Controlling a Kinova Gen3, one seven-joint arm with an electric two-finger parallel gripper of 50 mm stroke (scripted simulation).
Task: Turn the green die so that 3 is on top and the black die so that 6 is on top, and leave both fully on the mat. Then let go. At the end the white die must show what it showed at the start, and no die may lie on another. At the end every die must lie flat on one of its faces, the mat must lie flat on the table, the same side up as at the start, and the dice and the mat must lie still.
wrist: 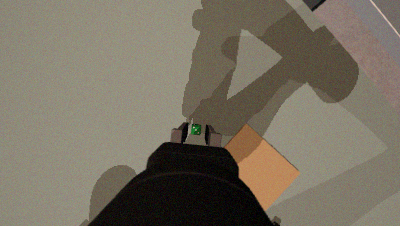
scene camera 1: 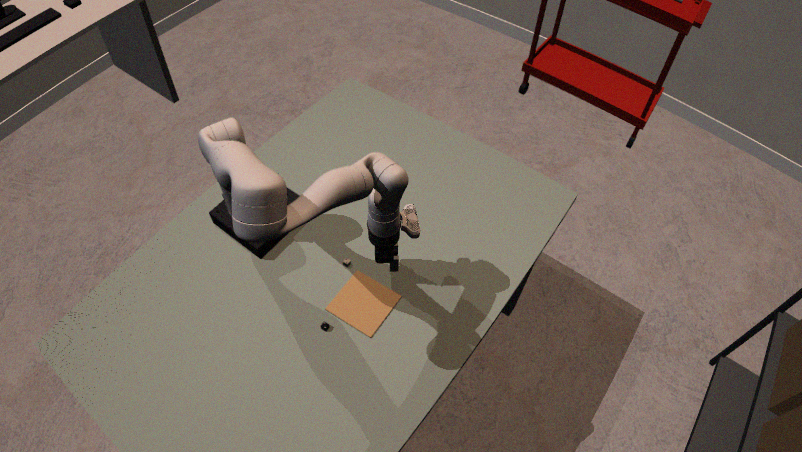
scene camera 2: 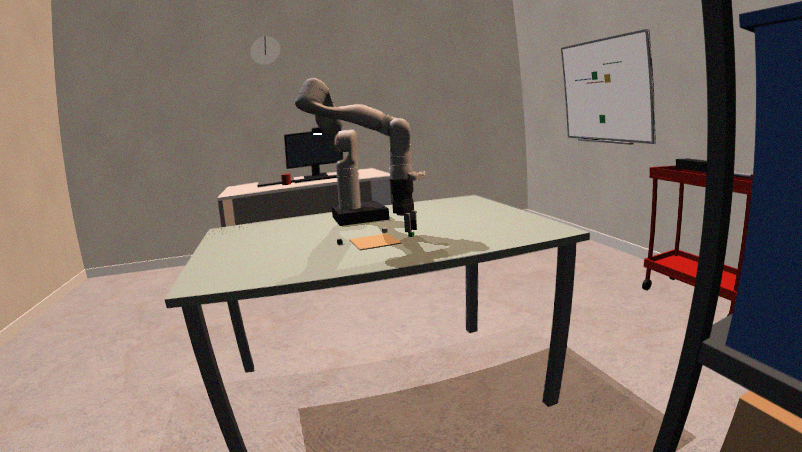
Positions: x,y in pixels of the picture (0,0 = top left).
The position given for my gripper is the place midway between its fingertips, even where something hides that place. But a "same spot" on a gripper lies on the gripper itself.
Labels:
my gripper: wrist 196,130; scene camera 1; scene camera 2
same spot on my gripper: (scene camera 2: pixel 410 221) = (scene camera 1: pixel 398 263)

